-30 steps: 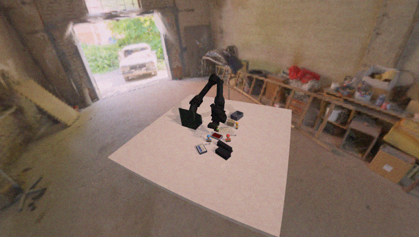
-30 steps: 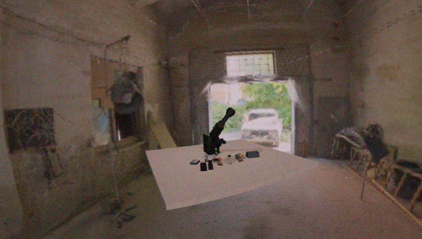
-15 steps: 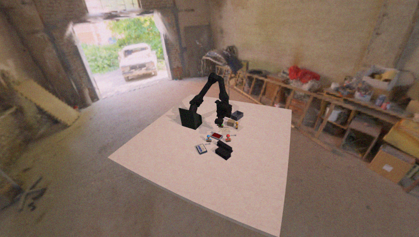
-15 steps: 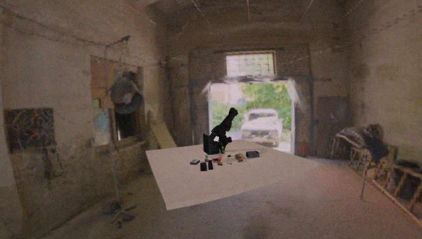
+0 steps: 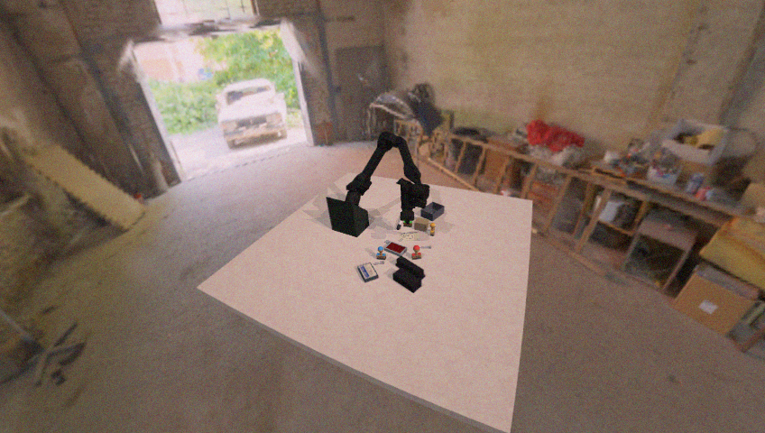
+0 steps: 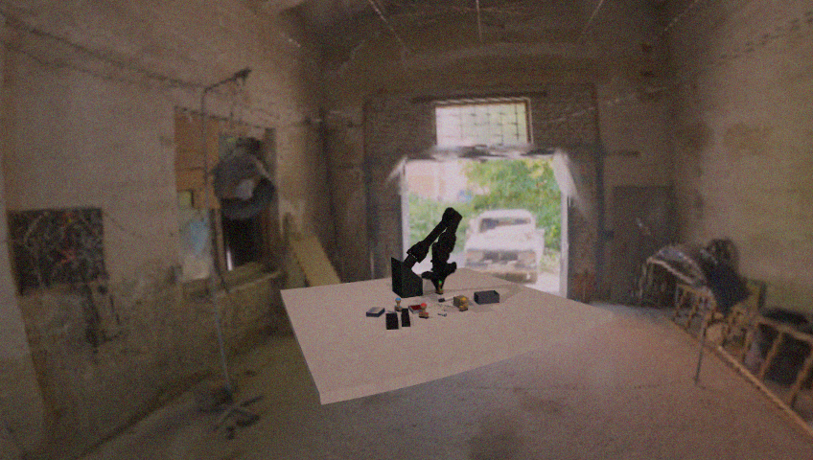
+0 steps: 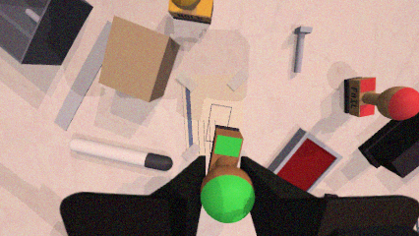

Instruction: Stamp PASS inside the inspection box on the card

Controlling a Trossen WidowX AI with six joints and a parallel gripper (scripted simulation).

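The card lies 90 mm below my gripper tip and 10 mm to the left of it. Round my gripper tip: green-knobbed stamp (right at my gripper tip); then white marker (90 mm behind, 80 mm below, 70 mm to the left); then cardboard box (100 mm to the left, 70 mm below, 20 mm ahead).
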